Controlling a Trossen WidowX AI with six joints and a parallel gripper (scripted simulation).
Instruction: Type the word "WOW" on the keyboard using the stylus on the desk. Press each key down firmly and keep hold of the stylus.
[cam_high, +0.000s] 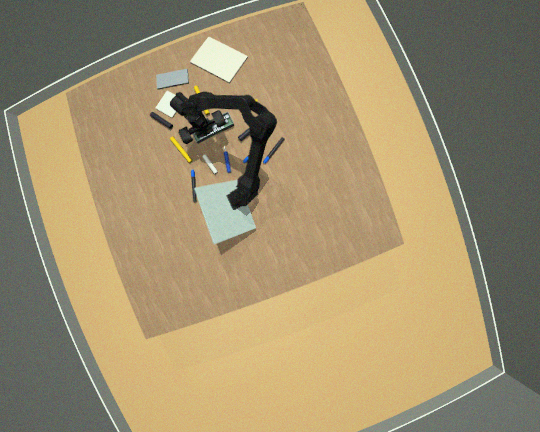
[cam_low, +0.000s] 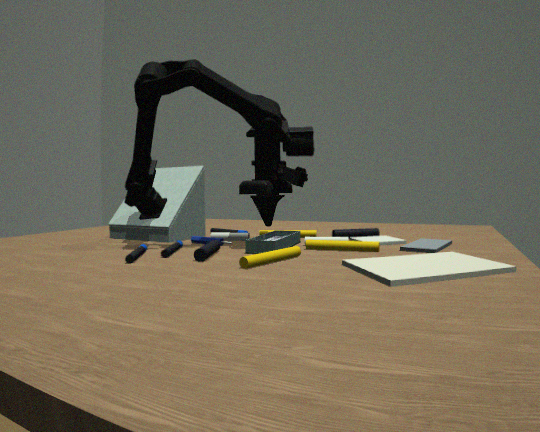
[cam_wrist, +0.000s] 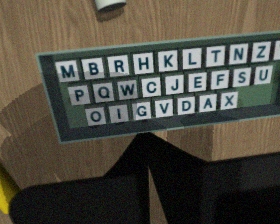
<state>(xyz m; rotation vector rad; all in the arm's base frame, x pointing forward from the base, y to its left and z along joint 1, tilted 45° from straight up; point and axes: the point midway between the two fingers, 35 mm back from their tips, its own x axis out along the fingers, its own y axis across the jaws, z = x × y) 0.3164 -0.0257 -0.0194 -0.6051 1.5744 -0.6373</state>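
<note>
Now: the blue stylus 11 cm behind my gripper tip, 4 cm to the right of it and 3 cm below it. The rest, counted from my gripper tip: thin stylus tip: 8 cm behind, 4 cm to the right, 3 cm below; white slab: 34 cm ahead, 19 cm to the right, 4 cm below; grey slab: 35 cm ahead, 5 cm to the left, 4 cm below.
</note>
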